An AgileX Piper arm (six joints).
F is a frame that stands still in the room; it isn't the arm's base.
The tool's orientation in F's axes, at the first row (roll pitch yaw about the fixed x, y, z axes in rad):
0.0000 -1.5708 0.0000
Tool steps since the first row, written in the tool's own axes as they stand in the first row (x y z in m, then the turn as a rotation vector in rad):
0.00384 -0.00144 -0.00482 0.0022 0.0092 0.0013
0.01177 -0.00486 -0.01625 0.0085 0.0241 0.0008
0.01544 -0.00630 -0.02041 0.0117 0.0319 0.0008
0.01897 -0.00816 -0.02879 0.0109 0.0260 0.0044
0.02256 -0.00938 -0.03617 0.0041 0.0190 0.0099
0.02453 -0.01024 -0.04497 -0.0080 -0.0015 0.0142
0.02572 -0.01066 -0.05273 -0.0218 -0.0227 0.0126
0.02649 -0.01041 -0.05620 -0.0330 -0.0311 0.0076
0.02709 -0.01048 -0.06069 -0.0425 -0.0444 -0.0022
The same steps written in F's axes. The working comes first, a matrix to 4 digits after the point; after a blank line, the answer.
The tool's axes in the first row as the columns of a matrix, in F's axes (used below as rounded here):
0.0000 0.0000 -1.0000
0.0000 1.0000 0.0000
1.0000 0.0000 0.0000

0.00482 -0.00144 0.00384 -0.0013 0.0092 0.0022
0.01625 -0.00486 0.01177 -0.0008 0.0241 0.0085
0.02041 -0.00630 0.01544 -0.0008 0.0319 0.0117
0.02879 -0.00816 0.01897 -0.0044 0.0260 0.0109
0.03617 -0.00938 0.02256 -0.0099 0.0190 0.0041
0.04497 -0.01024 0.02453 -0.0142 -0.0015 -0.0080
0.05273 -0.01066 0.02572 -0.0126 -0.0227 -0.0218
0.05620 -0.01041 0.02649 -0.0076 -0.0311 -0.0330
0.06069 -0.01048 0.02709 0.0022 -0.0444 -0.0425

